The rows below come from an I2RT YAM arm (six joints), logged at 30 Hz.
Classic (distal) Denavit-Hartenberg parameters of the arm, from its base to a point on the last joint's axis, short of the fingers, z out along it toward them. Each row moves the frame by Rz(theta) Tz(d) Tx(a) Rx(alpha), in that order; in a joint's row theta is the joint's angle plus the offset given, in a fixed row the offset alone. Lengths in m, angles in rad.
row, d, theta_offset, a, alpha
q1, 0.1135, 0, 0.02, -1.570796
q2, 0, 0, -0.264, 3.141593
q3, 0, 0.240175, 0.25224, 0
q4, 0, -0.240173, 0.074, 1.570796
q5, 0, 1.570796, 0, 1.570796
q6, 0.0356, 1.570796, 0, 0
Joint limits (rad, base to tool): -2.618..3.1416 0..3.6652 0..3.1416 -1.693..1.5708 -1.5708..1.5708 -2.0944..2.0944
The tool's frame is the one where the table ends.
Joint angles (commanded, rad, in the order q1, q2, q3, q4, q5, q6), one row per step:
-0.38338 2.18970 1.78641 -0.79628 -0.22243 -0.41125
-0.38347 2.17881 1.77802 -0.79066 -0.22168 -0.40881
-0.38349 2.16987 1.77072 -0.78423 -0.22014 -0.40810
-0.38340 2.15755 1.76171 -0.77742 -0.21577 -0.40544
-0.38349 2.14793 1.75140 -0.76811 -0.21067 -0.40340
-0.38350 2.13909 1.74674 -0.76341 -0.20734 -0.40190
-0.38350 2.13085 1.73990 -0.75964 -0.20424 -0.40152
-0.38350 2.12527 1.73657 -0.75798 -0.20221 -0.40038
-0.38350 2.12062 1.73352 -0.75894 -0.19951 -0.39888
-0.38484 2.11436 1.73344 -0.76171 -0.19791 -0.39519
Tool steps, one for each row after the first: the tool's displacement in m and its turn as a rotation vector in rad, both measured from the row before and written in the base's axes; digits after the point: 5 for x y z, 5 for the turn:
-0.00135 0.00047 0.00260 -0.00267 -0.00710 -0.00258
-0.00101 0.00034 0.00207 -0.00405 -0.00690 -0.00124
-0.00147 0.00047 0.00303 -0.00639 -0.00771 -0.00398
-0.00126 0.00027 0.00156 -0.00669 -0.00613 -0.00392
-0.00088 0.00023 0.00267 -0.00549 -0.00702 -0.00268
-0.00121 0.00037 0.00172 -0.00439 -0.00372 -0.00160
-0.00074 0.00022 0.00150 -0.00267 -0.00289 -0.00185
-0.00088 0.00025 0.00105 -0.00185 0.00038 -0.00245
-0.00102 -0.00030 0.00255 -0.00097 -0.00250 -0.00530

